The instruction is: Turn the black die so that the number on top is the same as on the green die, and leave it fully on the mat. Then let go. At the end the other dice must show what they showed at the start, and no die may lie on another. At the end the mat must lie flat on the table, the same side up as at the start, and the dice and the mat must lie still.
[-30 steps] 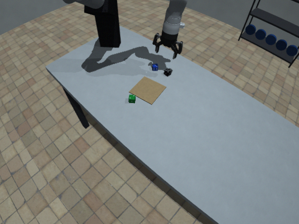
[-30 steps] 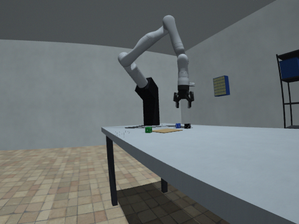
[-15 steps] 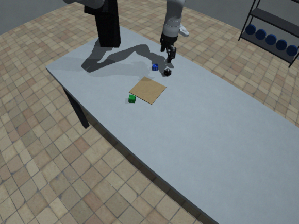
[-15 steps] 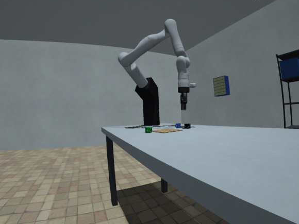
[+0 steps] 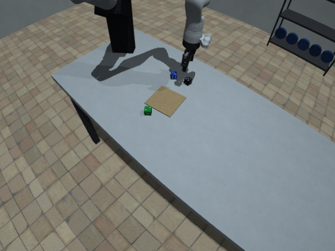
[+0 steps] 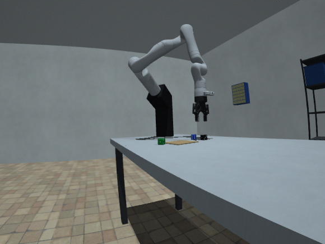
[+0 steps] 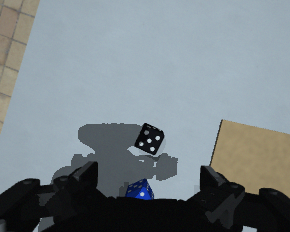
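My gripper is now 10 mm short of the black die and 100 mm above it. Also, from my hand: tan mat (40 mm behind, 150 mm to the right, 110 mm below); blue die (70 mm behind, 10 mm to the left, 100 mm below); green die (80 mm behind, 250 mm to the right, 100 mm below).
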